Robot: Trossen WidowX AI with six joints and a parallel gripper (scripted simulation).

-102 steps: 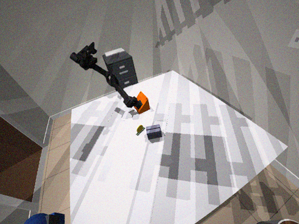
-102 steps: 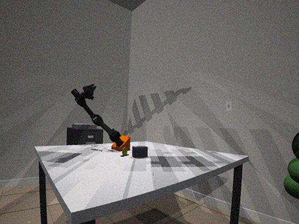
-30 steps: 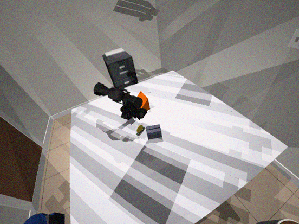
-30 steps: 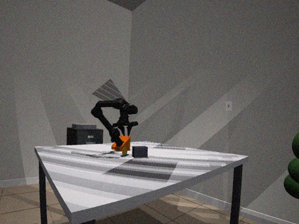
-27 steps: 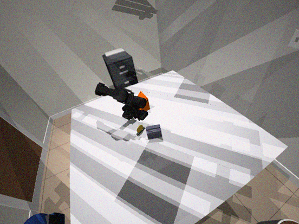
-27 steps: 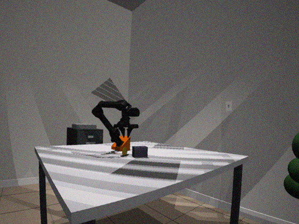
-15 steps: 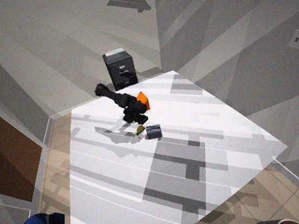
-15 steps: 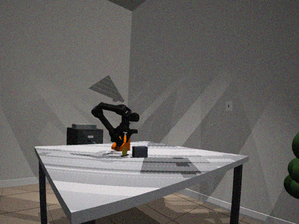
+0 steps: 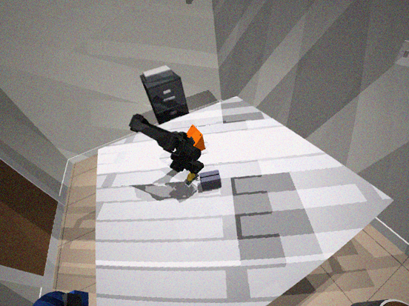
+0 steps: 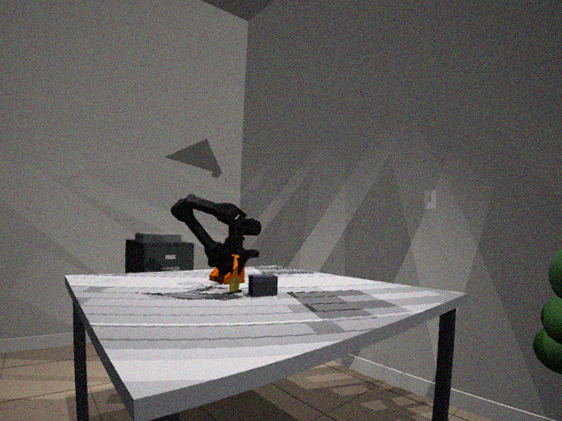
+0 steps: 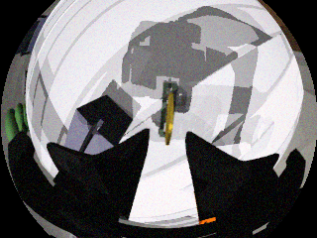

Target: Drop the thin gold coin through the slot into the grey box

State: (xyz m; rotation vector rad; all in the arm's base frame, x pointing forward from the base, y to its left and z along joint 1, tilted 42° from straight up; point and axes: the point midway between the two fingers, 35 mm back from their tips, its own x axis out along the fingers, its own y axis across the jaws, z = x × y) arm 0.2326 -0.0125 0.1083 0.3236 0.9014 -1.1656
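My gripper tip is now 4 cm above the gold coin.
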